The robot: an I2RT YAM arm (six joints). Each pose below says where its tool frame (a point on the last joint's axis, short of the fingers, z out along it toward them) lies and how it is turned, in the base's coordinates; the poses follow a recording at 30 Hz.
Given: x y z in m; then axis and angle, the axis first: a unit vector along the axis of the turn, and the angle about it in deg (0 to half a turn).
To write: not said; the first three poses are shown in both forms.
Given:
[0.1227 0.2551 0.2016 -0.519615 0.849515 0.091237 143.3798]
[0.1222 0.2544 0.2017 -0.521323 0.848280 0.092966 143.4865]
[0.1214 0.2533 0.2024 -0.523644 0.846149 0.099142 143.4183]
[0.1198 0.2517 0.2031 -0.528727 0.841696 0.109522 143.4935]
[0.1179 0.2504 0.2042 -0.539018 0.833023 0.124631 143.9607]
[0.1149 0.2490 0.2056 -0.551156 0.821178 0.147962 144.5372]
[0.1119 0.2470 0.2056 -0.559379 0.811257 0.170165 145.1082]
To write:
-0.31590 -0.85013 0.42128 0.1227; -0.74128 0.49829 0.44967 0.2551; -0.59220 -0.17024 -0.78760 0.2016; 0 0 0 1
-0.31351 -0.85297 0.41732 0.1222; -0.74234 0.49420 0.45244 0.2544; -0.59215 -0.16795 -0.78813 0.2017; 0 0 0 1
-0.30862 -0.85796 0.41067 0.1214; -0.73979 0.48789 0.46333 0.2533; -0.59788 -0.16082 -0.78529 0.2024; 0 0 0 1
-0.29954 -0.86789 0.39628 0.1198; -0.73758 0.47411 0.48083 0.2517; -0.60519 -0.14827 -0.78215 0.2031; 0 0 0 1
-0.28314 -0.88542 0.36860 0.1179; -0.73877 0.44643 0.50490 0.2504; -0.61160 -0.12935 -0.78052 0.2042; 0 0 0 1
-0.26330 -0.90708 0.32845 0.1149; -0.73539 0.40908 0.54023 0.2490; -0.62440 -0.09930 -0.77477 0.2056; 0 0 0 1
-0.25067 -0.92336 0.29080 0.1119; -0.72868 0.37773 0.57126 0.2470; -0.63732 -0.06870 -0.76753 0.2056; 0 0 0 1

